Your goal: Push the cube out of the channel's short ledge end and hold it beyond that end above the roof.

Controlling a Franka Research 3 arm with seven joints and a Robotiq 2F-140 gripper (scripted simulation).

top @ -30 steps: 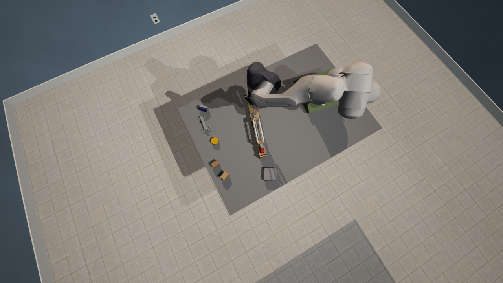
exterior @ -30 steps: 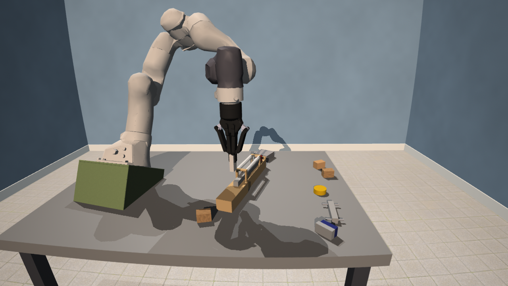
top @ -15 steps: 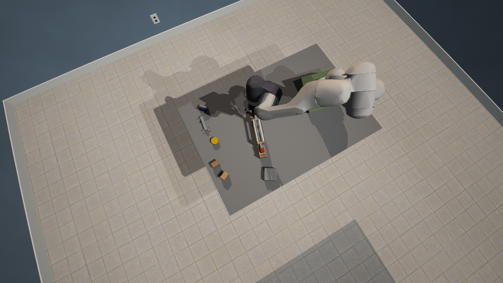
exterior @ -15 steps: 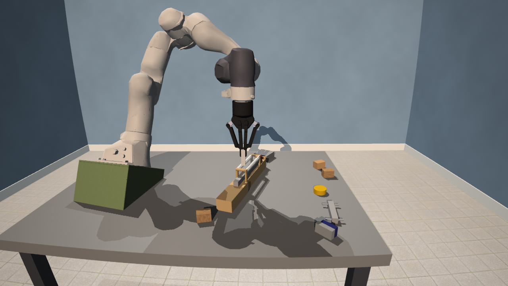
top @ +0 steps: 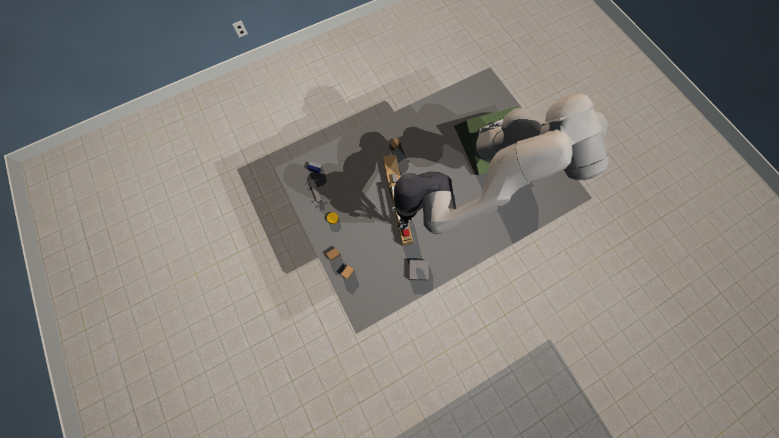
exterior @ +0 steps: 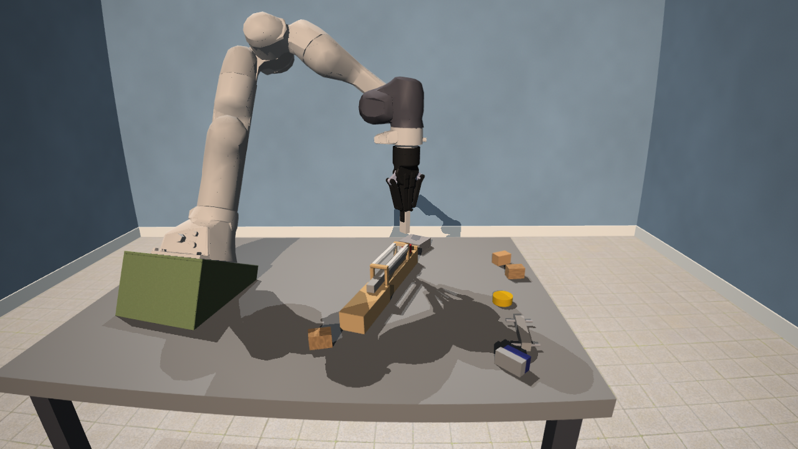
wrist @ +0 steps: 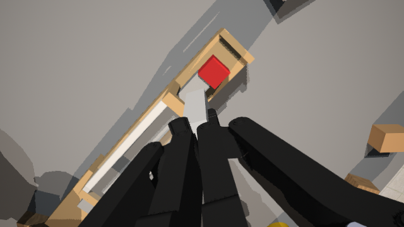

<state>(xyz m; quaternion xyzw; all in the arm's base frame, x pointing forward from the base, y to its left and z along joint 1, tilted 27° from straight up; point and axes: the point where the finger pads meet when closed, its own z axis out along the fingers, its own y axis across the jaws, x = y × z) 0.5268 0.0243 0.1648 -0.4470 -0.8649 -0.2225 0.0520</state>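
The red cube lies 90 mm below my hand, 20 mm to the left of it and 10 mm ahead of it. From my hand the other things lie so: short grey bar 180 mm to the right, 100 mm below, 80 mm behind; long wooden channel 100 mm to the right, 90 mm below, 50 mm behind; long grey bar 100 mm below, 60 mm to the right, 30 mm behind.
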